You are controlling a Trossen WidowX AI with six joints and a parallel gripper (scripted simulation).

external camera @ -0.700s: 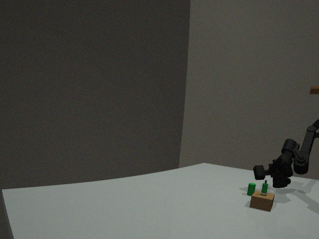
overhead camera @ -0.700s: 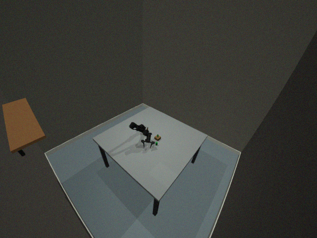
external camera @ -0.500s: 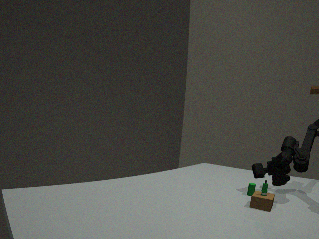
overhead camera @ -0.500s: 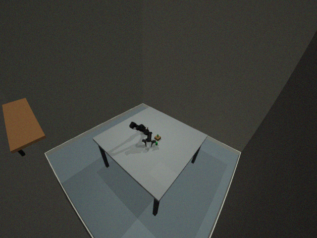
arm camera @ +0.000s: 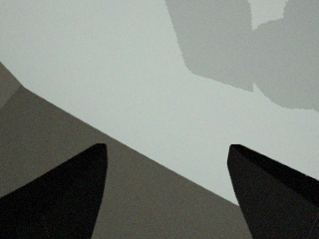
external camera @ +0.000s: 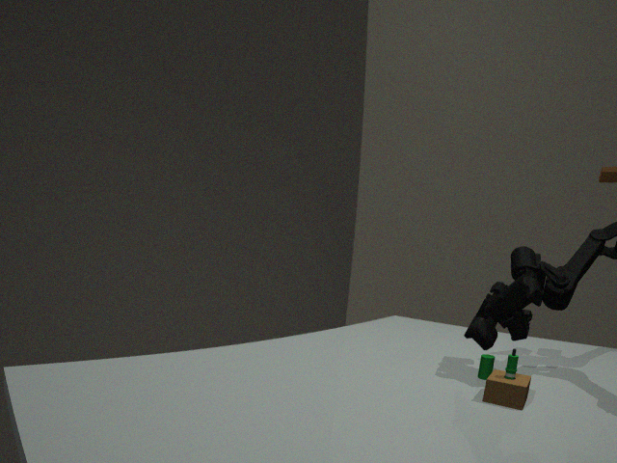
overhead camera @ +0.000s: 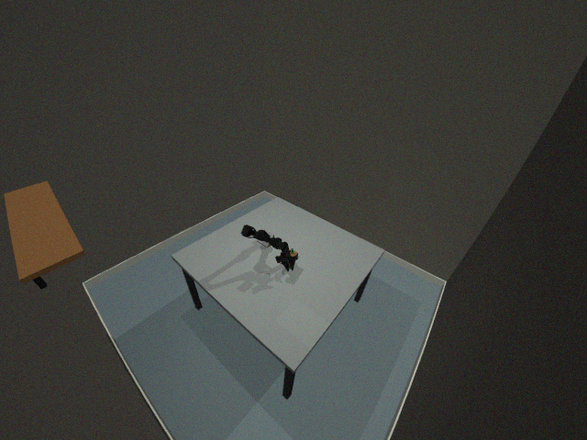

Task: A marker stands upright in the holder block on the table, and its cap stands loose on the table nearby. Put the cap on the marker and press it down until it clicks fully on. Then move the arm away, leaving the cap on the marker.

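My gripper tip is now 80 mm past the green cap, 70 mm to the right of it and 60 mm above it. Also, from my gripper tip: brown holder block (150 mm behind, 170 mm to the left, 60 mm below).
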